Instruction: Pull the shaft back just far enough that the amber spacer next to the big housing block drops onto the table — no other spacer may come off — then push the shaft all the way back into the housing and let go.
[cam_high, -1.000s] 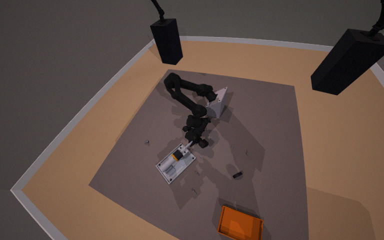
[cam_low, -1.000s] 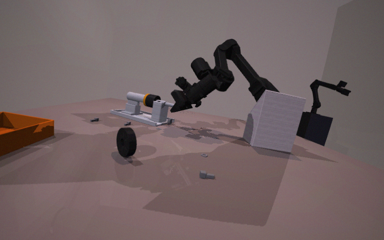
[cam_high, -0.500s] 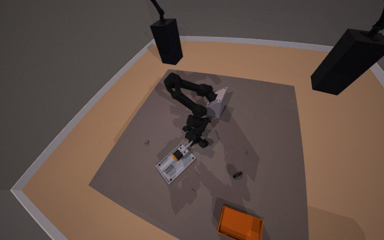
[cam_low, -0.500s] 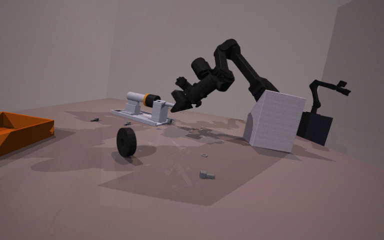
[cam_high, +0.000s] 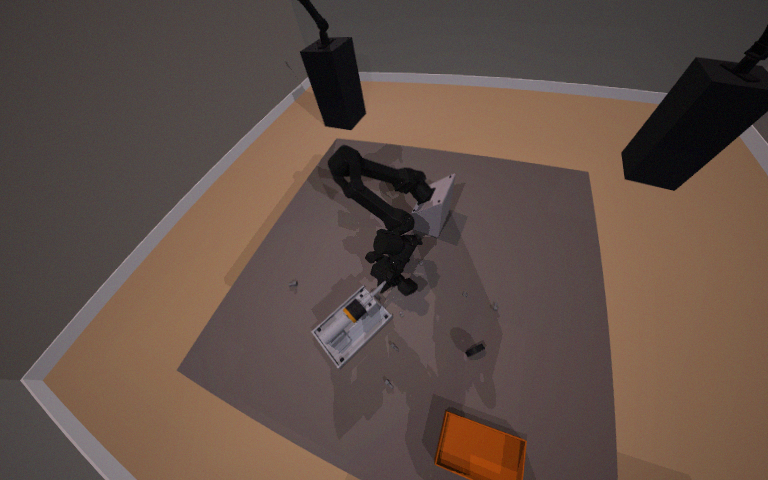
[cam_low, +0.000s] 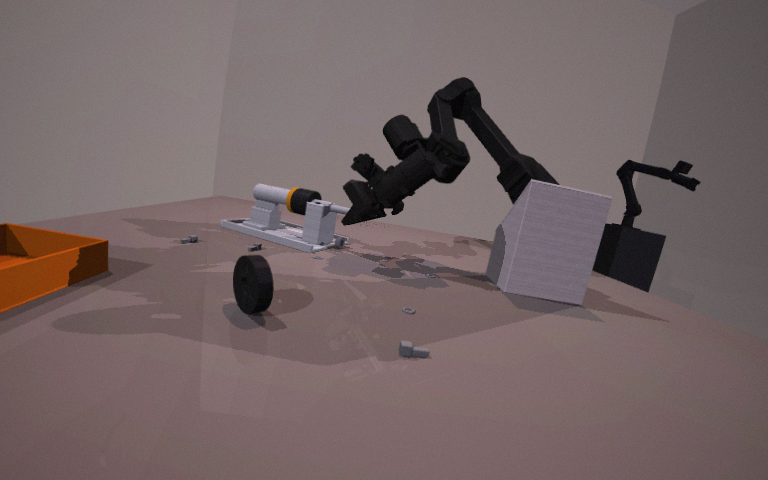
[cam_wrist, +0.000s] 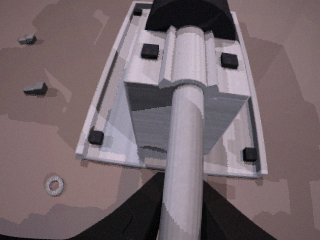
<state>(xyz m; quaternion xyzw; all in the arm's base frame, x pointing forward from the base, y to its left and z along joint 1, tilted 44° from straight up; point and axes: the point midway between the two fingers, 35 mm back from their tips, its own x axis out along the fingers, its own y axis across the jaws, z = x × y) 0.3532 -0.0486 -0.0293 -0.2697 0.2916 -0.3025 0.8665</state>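
Now: gripper tip 6 cm short of the thin grey shaft, 2 cm to the left of it and 2 cm below it. From my gripper tip the other things lie so: orange tray (28 cm ahead, 41 cm to the left, 5 cm below); then amber spacer (11 cm ahead, 4 cm to the right, 2 cm above).
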